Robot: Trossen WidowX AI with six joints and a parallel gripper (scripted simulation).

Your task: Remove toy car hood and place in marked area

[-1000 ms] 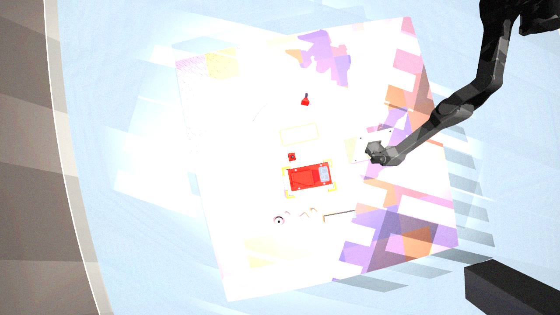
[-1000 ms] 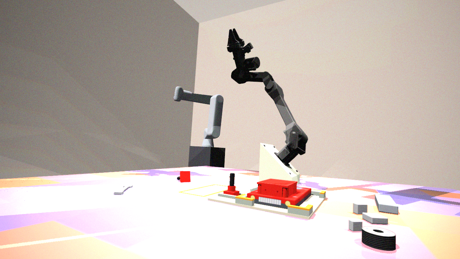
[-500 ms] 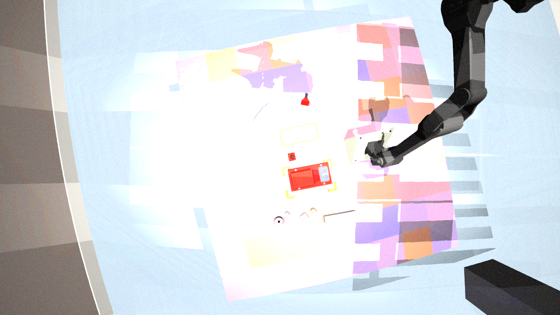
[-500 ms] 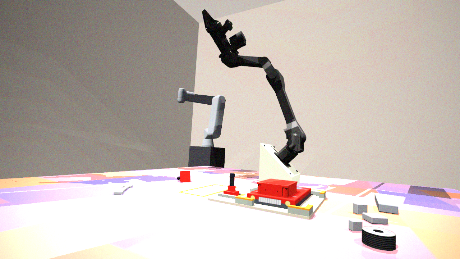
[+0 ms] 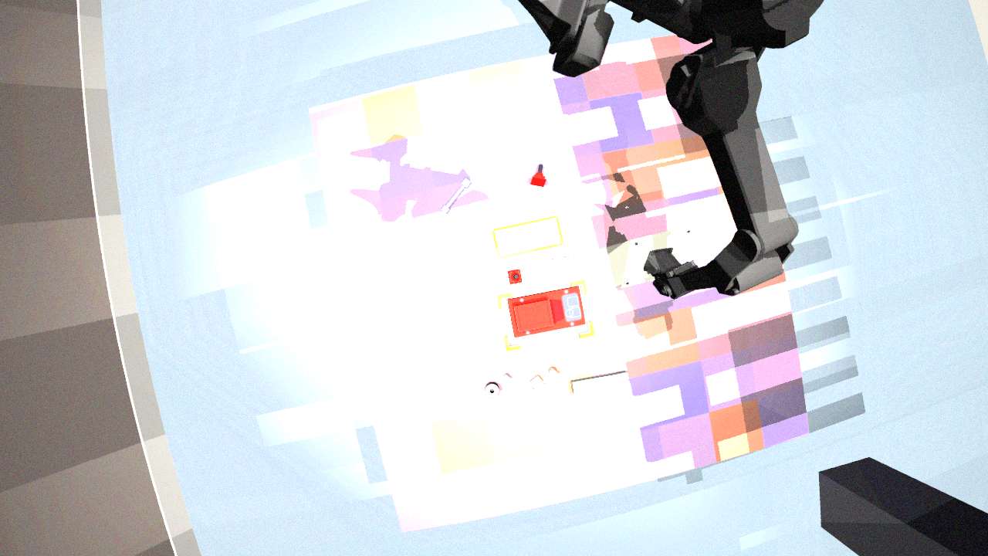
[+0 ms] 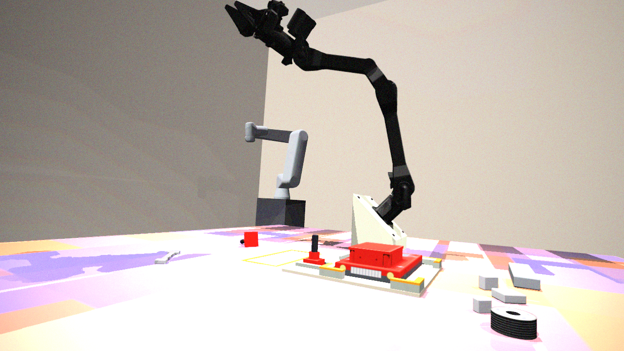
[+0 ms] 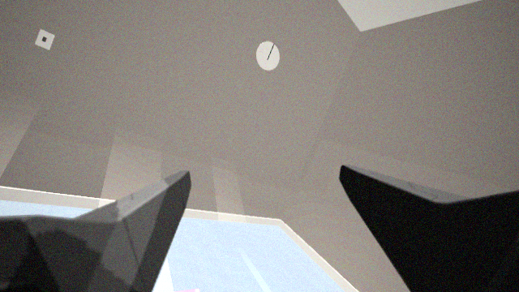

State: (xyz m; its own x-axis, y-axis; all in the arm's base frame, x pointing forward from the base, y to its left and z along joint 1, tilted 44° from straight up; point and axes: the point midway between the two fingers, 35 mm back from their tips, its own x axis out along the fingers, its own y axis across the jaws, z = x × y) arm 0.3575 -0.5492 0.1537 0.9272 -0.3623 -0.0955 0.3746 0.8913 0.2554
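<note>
My gripper tip is now 2 cm past the red hood, 40 cm to the right of it and 57 cm above it.
</note>
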